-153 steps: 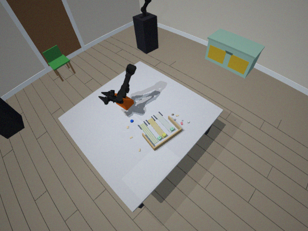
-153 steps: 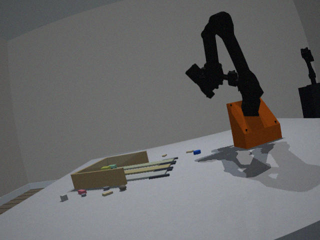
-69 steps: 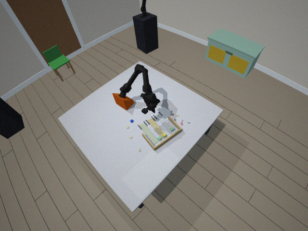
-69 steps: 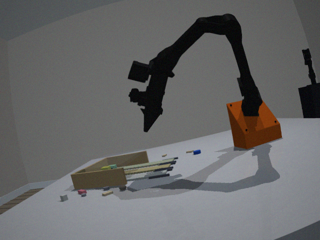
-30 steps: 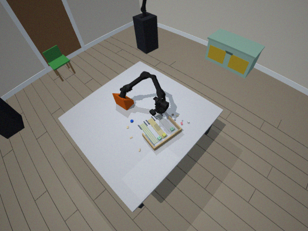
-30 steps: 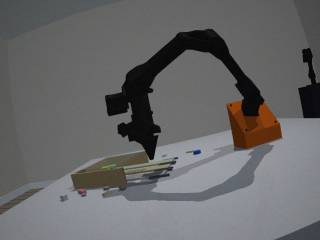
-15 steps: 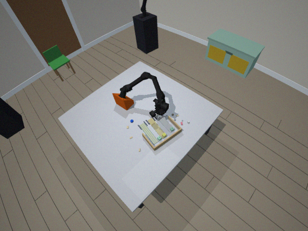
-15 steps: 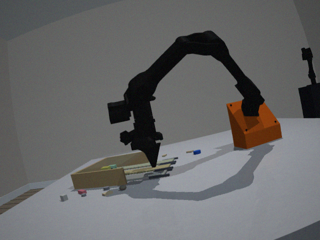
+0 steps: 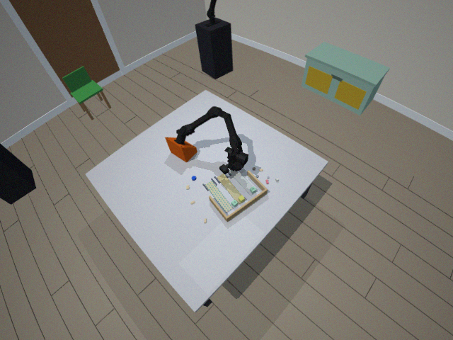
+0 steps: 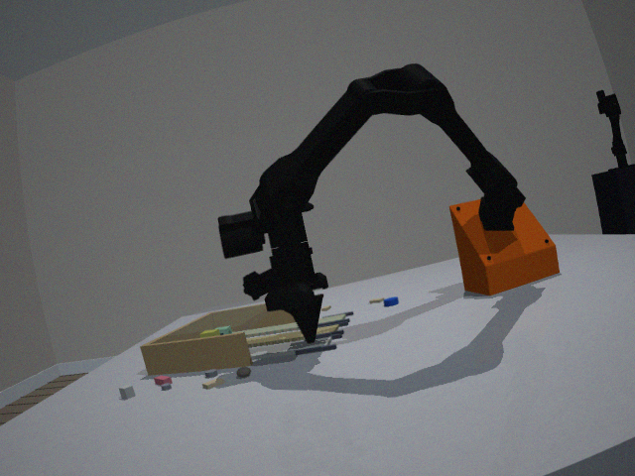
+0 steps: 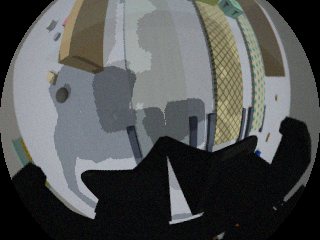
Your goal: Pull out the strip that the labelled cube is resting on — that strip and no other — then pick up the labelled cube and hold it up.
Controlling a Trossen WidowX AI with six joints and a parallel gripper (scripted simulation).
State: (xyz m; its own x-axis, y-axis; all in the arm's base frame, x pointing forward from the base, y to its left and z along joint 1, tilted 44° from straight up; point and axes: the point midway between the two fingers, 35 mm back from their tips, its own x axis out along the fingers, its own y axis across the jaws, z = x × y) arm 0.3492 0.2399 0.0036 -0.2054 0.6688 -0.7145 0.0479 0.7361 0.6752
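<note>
The pale strip is 10 cm ahead of my gripper tip and 1 cm to the right of it. Round my gripper tip: blue piece: 14 cm behind, 24 cm to the right.
</note>
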